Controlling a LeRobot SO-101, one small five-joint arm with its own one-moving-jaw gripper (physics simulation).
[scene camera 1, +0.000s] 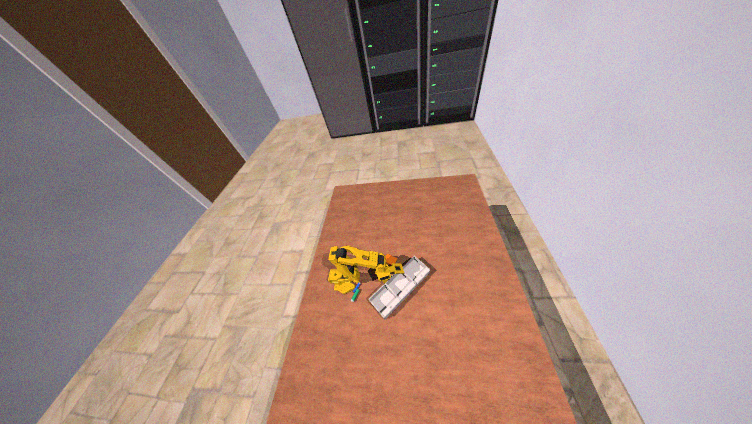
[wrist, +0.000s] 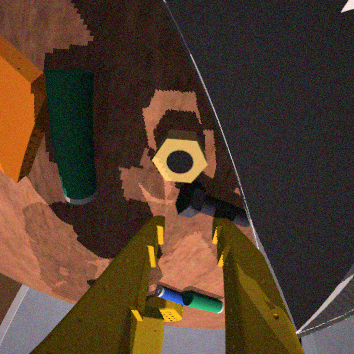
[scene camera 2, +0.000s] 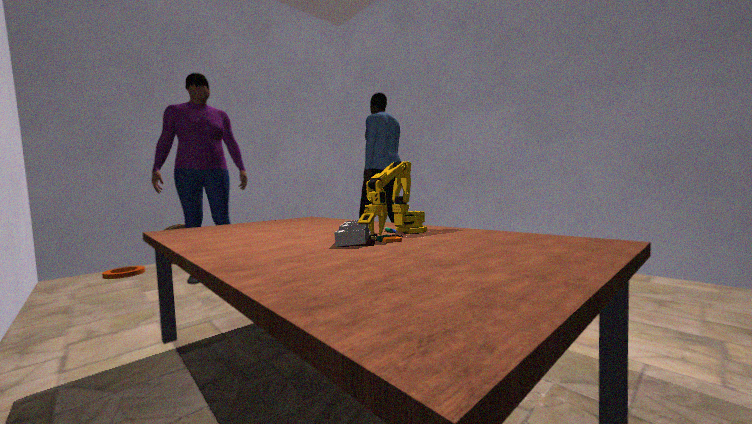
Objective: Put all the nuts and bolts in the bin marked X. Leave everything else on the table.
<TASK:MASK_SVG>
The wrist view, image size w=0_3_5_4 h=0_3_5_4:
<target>green cylinder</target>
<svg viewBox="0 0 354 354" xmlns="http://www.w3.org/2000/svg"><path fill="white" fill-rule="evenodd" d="M48 69L45 70L48 116L64 197L69 203L84 204L94 199L97 194L93 149L93 71Z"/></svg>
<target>brass hex nut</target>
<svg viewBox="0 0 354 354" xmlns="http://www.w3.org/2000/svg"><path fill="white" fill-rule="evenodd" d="M169 129L157 146L152 161L164 180L191 182L207 165L205 152L195 131Z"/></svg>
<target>black bolt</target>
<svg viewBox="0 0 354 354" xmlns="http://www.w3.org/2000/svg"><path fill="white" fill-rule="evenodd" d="M180 187L175 201L178 215L190 218L200 212L212 217L227 218L232 223L243 227L249 226L245 209L206 194L206 190L200 182L192 180L191 182L185 182Z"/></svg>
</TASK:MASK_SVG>
